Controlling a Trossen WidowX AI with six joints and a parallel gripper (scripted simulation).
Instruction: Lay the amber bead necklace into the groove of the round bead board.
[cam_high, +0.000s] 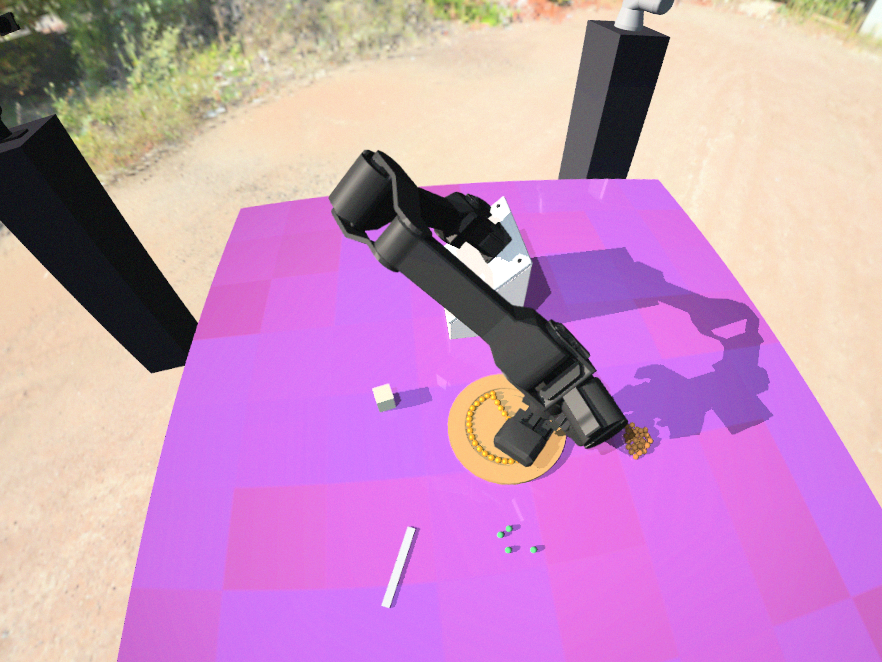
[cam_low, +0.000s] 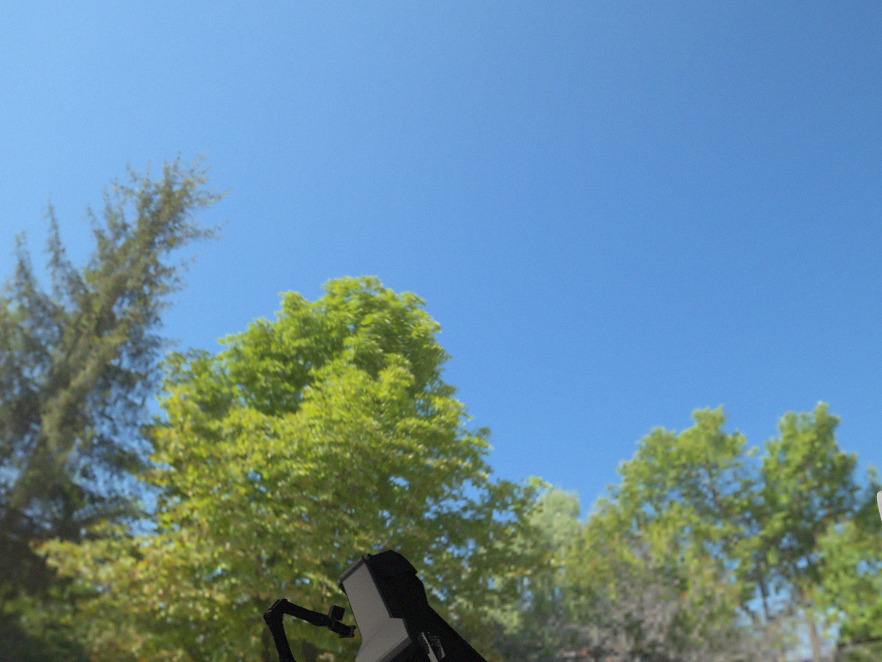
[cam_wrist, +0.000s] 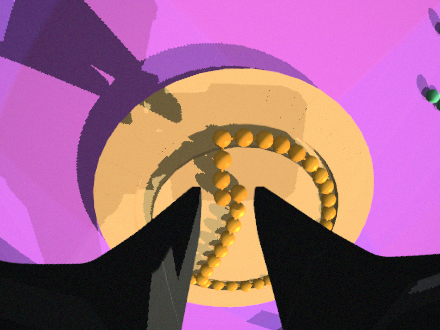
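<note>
Now: the round tan bead board 3 cm behind my gripper tip, 3 cm to the right of it and 3 cm below it. Round my gripper tip: small cream cube (13 cm behind, 22 cm to the right, 2 cm below); then white bar (14 cm ahead, 26 cm to the right, 4 cm below).
</note>
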